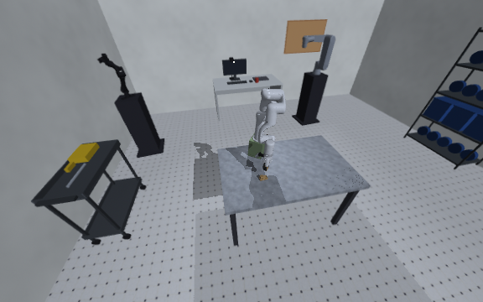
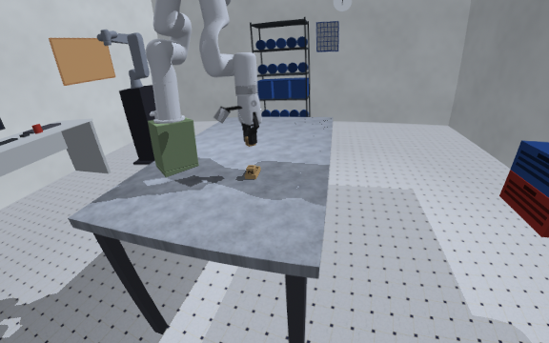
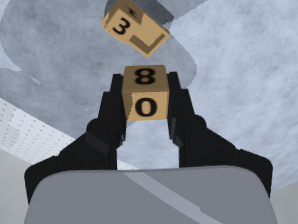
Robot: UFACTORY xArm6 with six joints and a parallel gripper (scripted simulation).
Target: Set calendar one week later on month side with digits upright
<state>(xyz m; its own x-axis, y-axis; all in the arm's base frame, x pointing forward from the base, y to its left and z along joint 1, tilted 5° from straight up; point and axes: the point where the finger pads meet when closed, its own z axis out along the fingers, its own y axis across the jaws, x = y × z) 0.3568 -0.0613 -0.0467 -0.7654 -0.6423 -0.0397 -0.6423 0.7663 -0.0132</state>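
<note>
Right now the tray is 20 mm to the right of my hand and 130 mm below it.
</note>
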